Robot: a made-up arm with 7 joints. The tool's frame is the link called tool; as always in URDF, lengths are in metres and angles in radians.
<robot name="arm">
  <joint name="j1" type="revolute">
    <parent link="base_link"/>
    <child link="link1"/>
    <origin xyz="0 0 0.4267"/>
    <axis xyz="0 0 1"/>
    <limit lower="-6.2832" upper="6.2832" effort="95" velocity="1.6"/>
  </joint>
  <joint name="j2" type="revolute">
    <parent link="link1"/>
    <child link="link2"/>
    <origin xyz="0 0 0"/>
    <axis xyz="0 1 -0.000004"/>
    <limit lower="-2.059" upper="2.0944" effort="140" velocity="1.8"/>
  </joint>
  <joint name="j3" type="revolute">
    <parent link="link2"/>
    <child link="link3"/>
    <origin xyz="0 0 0.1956"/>
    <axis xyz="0 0 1"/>
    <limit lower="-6.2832" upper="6.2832" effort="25" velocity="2.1"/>
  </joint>
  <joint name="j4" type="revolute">
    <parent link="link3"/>
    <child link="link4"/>
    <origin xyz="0.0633 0 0"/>
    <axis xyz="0 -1 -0.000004"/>
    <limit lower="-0.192" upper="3.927" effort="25" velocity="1"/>
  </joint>
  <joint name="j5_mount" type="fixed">
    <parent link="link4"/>
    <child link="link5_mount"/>
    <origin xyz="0.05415 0 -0.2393"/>
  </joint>
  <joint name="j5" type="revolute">
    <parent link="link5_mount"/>
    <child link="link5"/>
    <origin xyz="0.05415 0 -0.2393"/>
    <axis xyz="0 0.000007 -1"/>
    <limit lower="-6.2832" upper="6.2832" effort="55" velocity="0.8"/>
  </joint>
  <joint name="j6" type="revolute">
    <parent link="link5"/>
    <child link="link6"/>
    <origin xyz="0 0 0"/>
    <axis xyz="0 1 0.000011"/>
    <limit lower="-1.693" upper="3.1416" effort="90" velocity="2.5"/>
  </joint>
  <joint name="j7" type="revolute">
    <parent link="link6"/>
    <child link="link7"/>
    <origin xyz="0.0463 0 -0.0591"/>
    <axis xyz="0 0.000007 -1"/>
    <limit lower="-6.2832" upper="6.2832" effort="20" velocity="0.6"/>
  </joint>
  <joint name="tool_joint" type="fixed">
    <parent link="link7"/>
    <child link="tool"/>
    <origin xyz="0 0 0" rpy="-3.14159 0 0"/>
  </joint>
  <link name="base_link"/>
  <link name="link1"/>
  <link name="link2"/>
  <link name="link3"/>
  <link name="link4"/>
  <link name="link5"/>
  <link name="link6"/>
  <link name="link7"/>
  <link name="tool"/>
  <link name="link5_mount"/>
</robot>
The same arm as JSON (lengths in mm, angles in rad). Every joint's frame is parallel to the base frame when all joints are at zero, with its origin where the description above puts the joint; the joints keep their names.
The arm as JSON. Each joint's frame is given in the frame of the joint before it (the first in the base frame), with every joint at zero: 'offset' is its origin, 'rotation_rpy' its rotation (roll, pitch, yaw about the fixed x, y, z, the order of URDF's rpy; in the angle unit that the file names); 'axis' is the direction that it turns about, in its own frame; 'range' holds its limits. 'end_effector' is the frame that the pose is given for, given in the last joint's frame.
{"length_unit": "mm", "angle_unit": "rad", "chain": [{"id": "j1", "offset": [0.0, 0.0, 426.7], "rotation_rpy": [0.0, 0.0, 0.0], "axis": [0.0, 0.0, 1.0], "range": [-6.2832, 6.2832]}, {"id": "j2", "offset": [0.0, 0.0, 0.0], "rotation_rpy": [0.0, 0.0, 0.0], "axis": [0.0, 1.0, 0.0], "range": [-2.059, 2.0944]}, {"id": "j3", "offset": [0.0, 0.0, 195.6], "rotation_rpy": [0.0, 0.0, 0.0], "axis": [0.0, 0.0, 1.0], "range": [-6.2832, 6.2832]}, {"id": "j4", "offset": [63.3, 0.0, 0.0], "rotation_rpy": [0.0, 0.0, 0.0], "axis": [0.0, -1.0, 0.0], "range": [-0.192, 3.927]}, {"id": "j5", "offset": [108.3, 0.0, -478.6], "rotation_rpy": [0.0, 0.0, 0.0], "axis": [0.0, 0.0, -1.0], "range": [-6.2832, 6.2832]}, {"id": "j6", "offset": [0.0, 0.0, 0.0], "rotation_rpy": [0.0, 0.0, 0.0], "axis": [0.0, 1.0, 0.0], "range": [-1.693, 3.1416]}, {"id": "j7", "offset": [46.3, 0.0, -59.1], "rotation_rpy": [0.0, 0.0, 0.0], "axis": [0.0, 0.0, -1.0], "range": [-6.2832, 6.2832]}], "end_effector": {"offset": [0.0, 0.0, 0.0], "rotation_rpy": [-3.1416, 0.0, 0.0]}}
